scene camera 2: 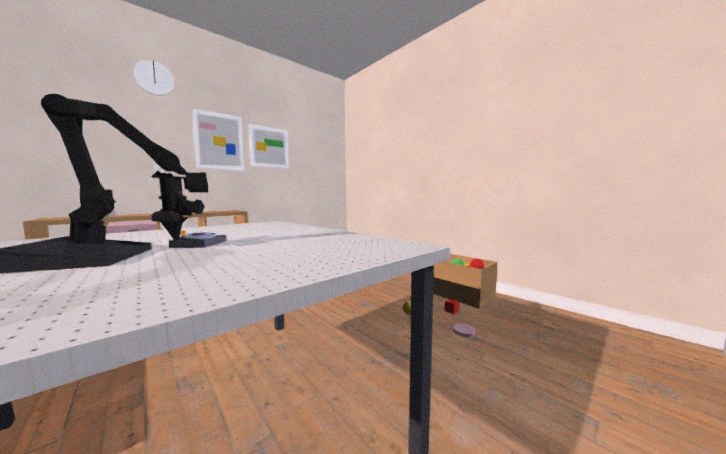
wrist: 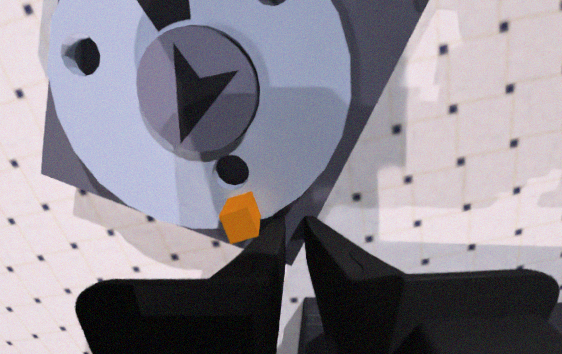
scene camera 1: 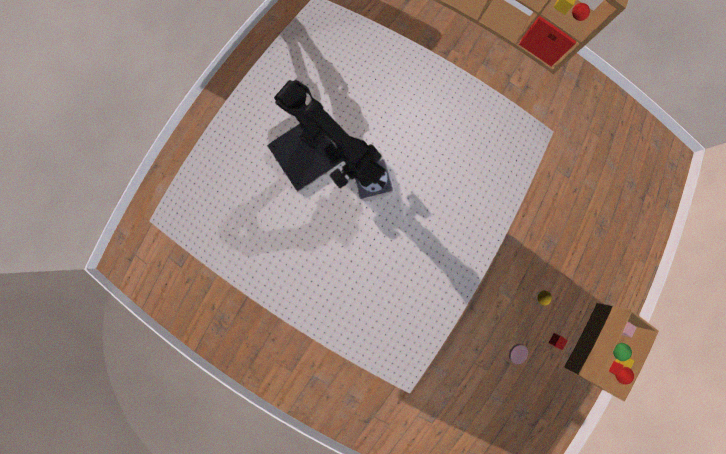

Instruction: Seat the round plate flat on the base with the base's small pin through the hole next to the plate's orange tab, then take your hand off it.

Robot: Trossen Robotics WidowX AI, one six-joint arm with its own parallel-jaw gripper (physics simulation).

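Frame: origin at the arm's base, x left, y back, z up, level; millimetres.
Seen in the pictures: gripper, fingertip midpoint: (scene camera 2: 176, 239) (wrist: 294, 225); arm's base, link origin: (scene camera 2: 86, 241) (scene camera 1: 312, 137).
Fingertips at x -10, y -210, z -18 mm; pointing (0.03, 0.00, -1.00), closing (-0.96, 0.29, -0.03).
Pixels of each thing's top centre, then the offset from my fingertips to it. "spot": a spot on its surface instead. Level surfaces: height alone.
- round light-blue plate, top centre: (wrist: 178, 88) (scene camera 1: 373, 176) (scene camera 2: 198, 229) dx +15, dy -66, dz +28 mm
- dark square base, top centre: (wrist: 195, 93) (scene camera 1: 372, 177) (scene camera 2: 198, 233) dx +15, dy -65, dz +15 mm
- raised centre hub, surface spot: (wrist: 220, 115) spot: dx +10, dy -56, dz +15 mm
- orange tab, top centre: (wrist: 237, 228) (scene camera 2: 182, 230) dx +15, dy -20, dz +28 mm
- hole, surface spot: (wrist: 232, 170) spot: dx +18, dy -33, dz +0 mm
- white perforated table, surface height: dz -24 mm
The round light-blue plate (scene camera 1: 366, 188) (scene camera 2: 206, 235) (wrist: 115, 150) lies over the dark square base (scene camera 2: 187, 243) (wrist: 55, 155), around a raised centre hub (wrist: 220, 115) with a black arrow. The orange tab (scene camera 2: 182, 233) (wrist: 241, 218) is at the plate's near edge in the wrist view, and the hole (wrist: 232, 170) beside it looks dark. The small pin cannot be made out in any view, and I cannot tell whether the plate is fully flat. My gripper (scene camera 2: 175, 238) (wrist: 294, 225) is nearly closed and empty, low at the plate's rim, with both fingers right of the tab.
The arm's black mounting plate (scene camera 1: 294, 165) (scene camera 2: 53, 252) stands close to the base on the white perforated table (scene camera 1: 321, 278) (scene camera 2: 240, 278). A ball, a red cube and a pink disc lie on the floor near a wooden toy box (scene camera 1: 605, 347) (scene camera 2: 488, 283).
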